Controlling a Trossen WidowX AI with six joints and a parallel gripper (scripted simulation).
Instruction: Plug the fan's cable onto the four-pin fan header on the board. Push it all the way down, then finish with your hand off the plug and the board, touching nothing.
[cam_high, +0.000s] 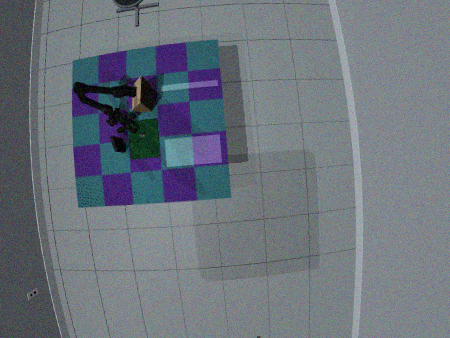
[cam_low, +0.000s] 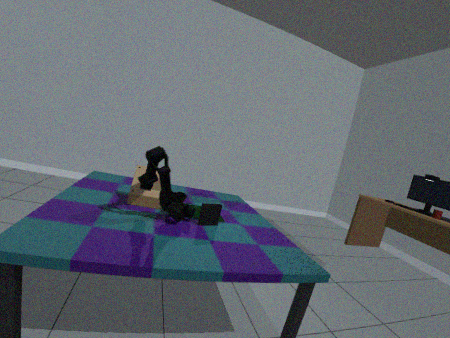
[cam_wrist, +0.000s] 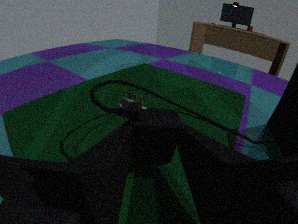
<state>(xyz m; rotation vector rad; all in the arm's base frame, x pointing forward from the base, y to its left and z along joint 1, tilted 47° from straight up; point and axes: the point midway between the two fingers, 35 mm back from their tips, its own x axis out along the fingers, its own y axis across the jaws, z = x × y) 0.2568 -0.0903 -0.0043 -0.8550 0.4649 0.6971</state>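
The dark plug is 1 cm below my gripper tip. Also, from my gripper tip: green board 7 cm to the left, 6 cm ahead, 5 cm below; then black fan 11 cm to the right, 10 cm ahead, 3 cm above.
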